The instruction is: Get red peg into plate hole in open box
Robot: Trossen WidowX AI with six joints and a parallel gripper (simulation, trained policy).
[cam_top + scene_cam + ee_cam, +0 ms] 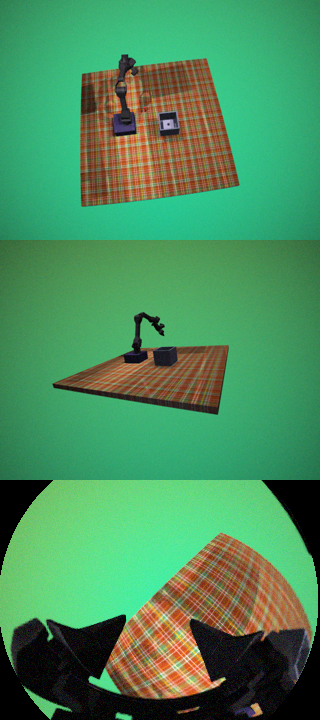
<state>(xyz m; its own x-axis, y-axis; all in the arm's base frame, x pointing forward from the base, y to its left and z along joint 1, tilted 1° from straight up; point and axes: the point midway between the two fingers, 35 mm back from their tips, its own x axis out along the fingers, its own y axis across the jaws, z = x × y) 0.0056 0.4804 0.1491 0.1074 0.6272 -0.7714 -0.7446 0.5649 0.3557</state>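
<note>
Right now my gripper tip is 36 cm to the left of the small red peg, 16 cm above it and 13 cm short of it. Round my gripper tip: pale plate 51 cm to the right, 34 cm ahead, 15 cm below.
</note>
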